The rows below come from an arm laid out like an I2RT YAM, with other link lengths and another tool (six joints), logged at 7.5 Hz.
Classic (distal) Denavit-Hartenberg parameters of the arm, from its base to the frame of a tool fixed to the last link. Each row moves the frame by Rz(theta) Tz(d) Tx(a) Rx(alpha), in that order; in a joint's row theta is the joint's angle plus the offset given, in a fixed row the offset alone. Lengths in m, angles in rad.
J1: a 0.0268, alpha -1.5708, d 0.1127, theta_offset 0
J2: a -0.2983, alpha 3.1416, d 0, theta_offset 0
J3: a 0.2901, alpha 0, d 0, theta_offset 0.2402
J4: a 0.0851, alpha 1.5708, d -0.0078, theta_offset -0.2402
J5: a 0, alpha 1.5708, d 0.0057, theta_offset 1.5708
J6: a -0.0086, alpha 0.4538, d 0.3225, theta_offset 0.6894
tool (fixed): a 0, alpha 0, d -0.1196, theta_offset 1.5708
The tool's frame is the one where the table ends.
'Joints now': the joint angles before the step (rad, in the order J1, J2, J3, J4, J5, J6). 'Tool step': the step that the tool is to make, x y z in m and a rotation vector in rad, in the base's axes. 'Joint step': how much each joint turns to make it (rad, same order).
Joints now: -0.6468 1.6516 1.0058 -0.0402 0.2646 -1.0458
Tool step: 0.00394 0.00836 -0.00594 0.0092 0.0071 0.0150
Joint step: 0.0175 0.0050 -0.0080 0.0007 -0.0001 0.0042
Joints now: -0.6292 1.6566 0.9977 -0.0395 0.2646 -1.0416
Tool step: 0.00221 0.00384 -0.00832 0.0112 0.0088 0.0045
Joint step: 0.0084 0.0164 -0.0026 0.0038 0.0004 0.0057
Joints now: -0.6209 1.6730 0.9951 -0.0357 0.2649 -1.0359
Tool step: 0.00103 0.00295 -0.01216 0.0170 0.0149 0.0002
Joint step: 0.0054 0.0263 0.0000 0.0023 0.0004 0.0076
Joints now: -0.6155 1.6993 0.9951 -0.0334 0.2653 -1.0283
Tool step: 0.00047 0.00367 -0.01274 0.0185 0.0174 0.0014
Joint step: 0.0057 0.0267 0.0000 0.0000 -0.0003 0.0069
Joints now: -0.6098 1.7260 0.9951 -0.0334 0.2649 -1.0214
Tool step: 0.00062 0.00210 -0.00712 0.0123 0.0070 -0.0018
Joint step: 0.0030 0.0160 0.0015 -0.0004 -0.0008 0.0080
